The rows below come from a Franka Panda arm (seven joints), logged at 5 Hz.
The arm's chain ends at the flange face. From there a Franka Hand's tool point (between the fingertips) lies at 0.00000 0.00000 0.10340 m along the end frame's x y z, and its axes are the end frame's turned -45 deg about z.
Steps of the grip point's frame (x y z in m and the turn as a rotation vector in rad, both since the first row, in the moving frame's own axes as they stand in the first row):
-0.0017 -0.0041 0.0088 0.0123 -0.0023 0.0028
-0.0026 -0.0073 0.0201 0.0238 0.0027 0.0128
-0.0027 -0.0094 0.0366 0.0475 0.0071 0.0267
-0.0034 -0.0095 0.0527 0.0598 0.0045 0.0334
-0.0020 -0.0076 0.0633 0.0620 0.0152 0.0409
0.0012 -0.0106 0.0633 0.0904 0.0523 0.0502
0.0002 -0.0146 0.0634 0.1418 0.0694 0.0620
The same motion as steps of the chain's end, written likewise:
-0.0030 -0.0010 0.0088 0.0071 -0.0103 0.0028
-0.0055 -0.0014 0.0201 0.0187 -0.0149 0.0128
-0.0057 -0.0007 0.0367 0.0386 -0.0286 0.0267
-0.0052 0.0005 0.0529 0.0455 -0.0391 0.0334
-0.0035 0.0017 0.0635 0.0546 -0.0331 0.0409
-0.0041 0.0021 0.0639 0.1009 -0.0269 0.0502
-0.0054 0.0051 0.0647 0.1493 -0.0512 0.0620

